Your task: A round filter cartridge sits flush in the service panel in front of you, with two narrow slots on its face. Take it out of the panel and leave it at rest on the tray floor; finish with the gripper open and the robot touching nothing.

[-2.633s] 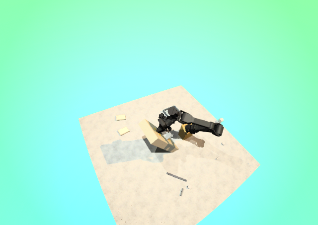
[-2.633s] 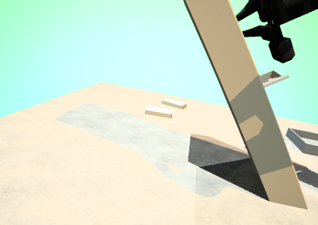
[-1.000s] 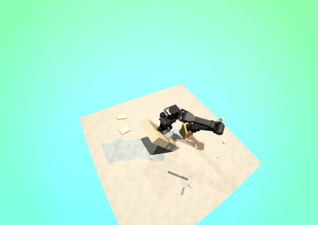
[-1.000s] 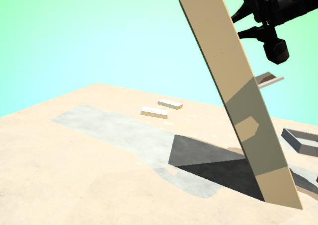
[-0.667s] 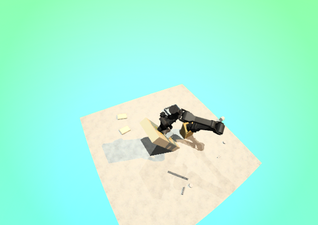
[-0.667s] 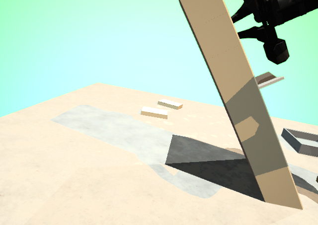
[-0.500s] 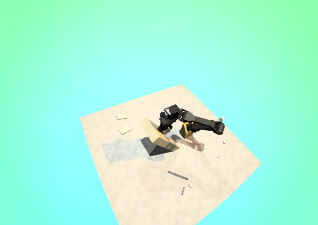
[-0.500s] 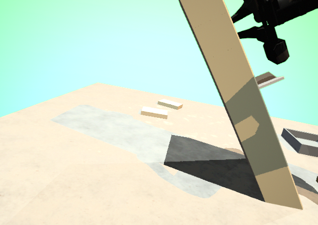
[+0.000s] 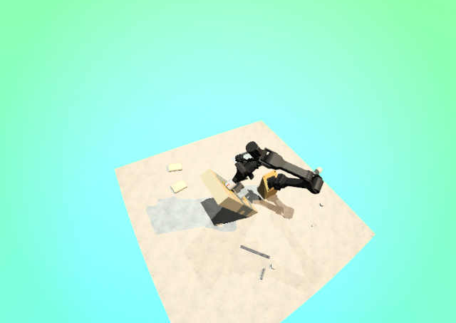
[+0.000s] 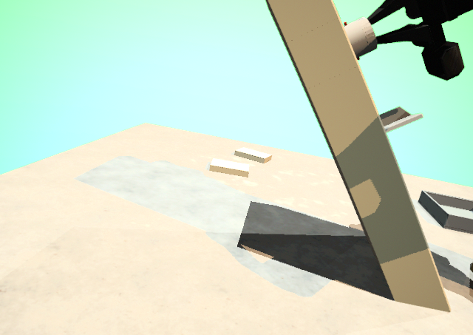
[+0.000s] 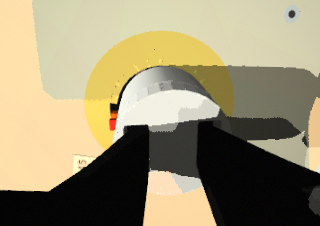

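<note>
Now: the grey tray 36 cm behind my gripper tip, 29 cm to the right of it and 30 cm below it. Round my gripper tip: round filter cartridge 1 cm ahead, 1 cm below.
</note>
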